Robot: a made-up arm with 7 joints.
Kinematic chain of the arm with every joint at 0, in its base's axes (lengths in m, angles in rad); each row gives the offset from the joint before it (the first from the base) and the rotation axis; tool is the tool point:
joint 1: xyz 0 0 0 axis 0 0.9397 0.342
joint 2: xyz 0 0 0 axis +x
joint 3: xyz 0 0 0 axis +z
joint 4: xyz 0.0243 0 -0.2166 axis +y
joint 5: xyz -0.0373 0 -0.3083 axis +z
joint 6: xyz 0 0 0 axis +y
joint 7: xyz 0 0 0 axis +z
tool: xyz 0 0 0
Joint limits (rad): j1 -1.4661..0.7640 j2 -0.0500..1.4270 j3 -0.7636..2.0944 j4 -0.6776..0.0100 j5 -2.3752..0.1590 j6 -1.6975..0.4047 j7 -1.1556..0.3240
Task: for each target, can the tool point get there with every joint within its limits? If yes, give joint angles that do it. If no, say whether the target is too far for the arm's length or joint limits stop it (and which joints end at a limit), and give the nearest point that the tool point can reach.
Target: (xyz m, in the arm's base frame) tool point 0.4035 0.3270 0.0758
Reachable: yes | joints -1.1447 1.0224 0.1595 -0.4727 -1.3163 -0.2892 -0.4514
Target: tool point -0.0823 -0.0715 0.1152
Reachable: no: joint limits stop it (at a limit: joint 1, joint 2, joint 3, joint 4) | nearest point -0.1257 0.4684 0.1758 | short by 0.545 m
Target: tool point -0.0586 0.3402 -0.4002
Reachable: yes | joints 0.1647 0.6068 1.1451 -0.2209 -1.7469 -1.1898 0.1784
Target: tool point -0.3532 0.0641 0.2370
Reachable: no: joint limits stop it (at a limit: joint 1, joint 3, joint 4) | nearest point -0.2699 0.4396 0.0052 | short by 0.449 m
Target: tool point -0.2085 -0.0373 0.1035
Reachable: no: joint limits stop it (at a limit: joint 1, joint 3, joint 4) | nearest point -0.4189 0.1055 -0.2819 | short by 0.462 m
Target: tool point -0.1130 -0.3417 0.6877
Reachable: no: too far | nearest point 0.4446 -0.2557 0.0548 | short by 0.848 m
